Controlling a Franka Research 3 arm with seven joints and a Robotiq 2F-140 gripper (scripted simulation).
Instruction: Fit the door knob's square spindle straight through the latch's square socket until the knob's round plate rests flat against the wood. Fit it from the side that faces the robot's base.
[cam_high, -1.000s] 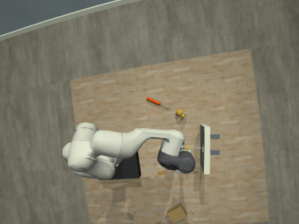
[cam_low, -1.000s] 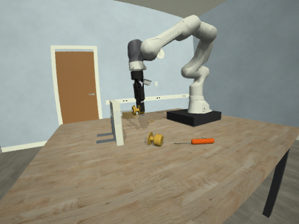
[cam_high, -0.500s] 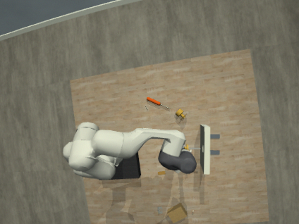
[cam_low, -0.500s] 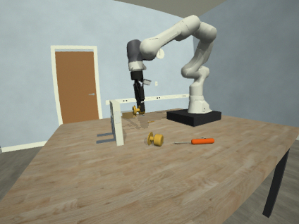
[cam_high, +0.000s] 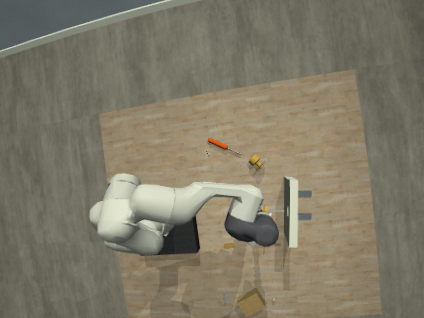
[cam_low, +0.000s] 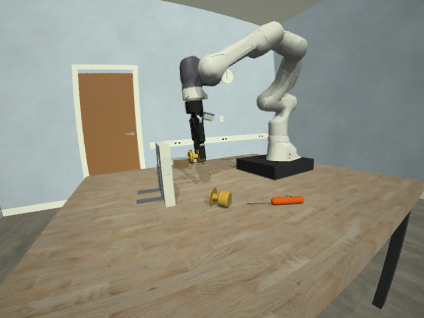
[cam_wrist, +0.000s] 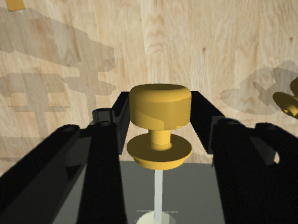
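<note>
My gripper is now 40 mm short of the brass door knob, 10 mm to the left of it and 20 mm above it. Round my hand: brass knob: 40 mm ahead, 220 mm to the left, 140 mm below; then screw: 210 mm behind, 310 mm to the left, 170 mm below; then cardboard box: 110 mm behind, 520 mm to the right, 140 mm below.
</note>
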